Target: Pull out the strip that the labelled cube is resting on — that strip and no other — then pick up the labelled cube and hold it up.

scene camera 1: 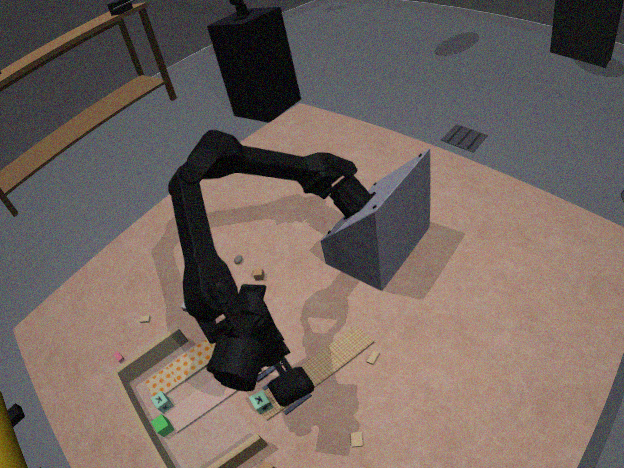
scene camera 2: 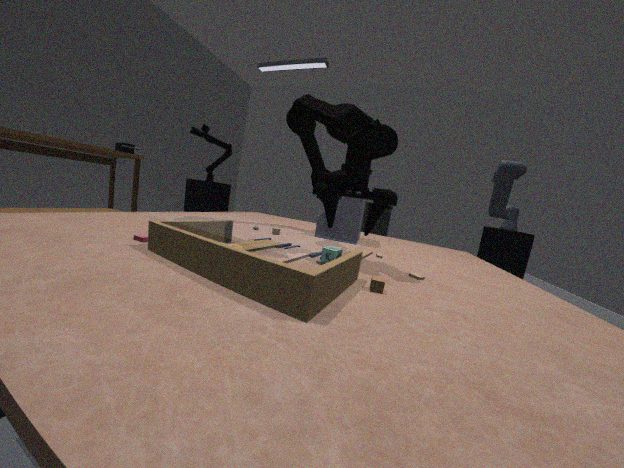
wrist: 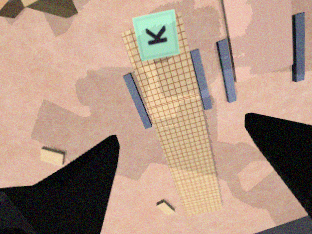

Path:
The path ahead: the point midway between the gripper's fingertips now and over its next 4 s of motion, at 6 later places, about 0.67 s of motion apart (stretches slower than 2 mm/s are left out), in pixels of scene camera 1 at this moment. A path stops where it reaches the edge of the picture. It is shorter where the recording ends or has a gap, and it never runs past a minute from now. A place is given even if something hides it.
My gripper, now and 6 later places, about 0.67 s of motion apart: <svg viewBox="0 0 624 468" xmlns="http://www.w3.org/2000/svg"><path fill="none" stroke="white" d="M282 375L254 393L258 401L262 404L268 383L282 356L292 333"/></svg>

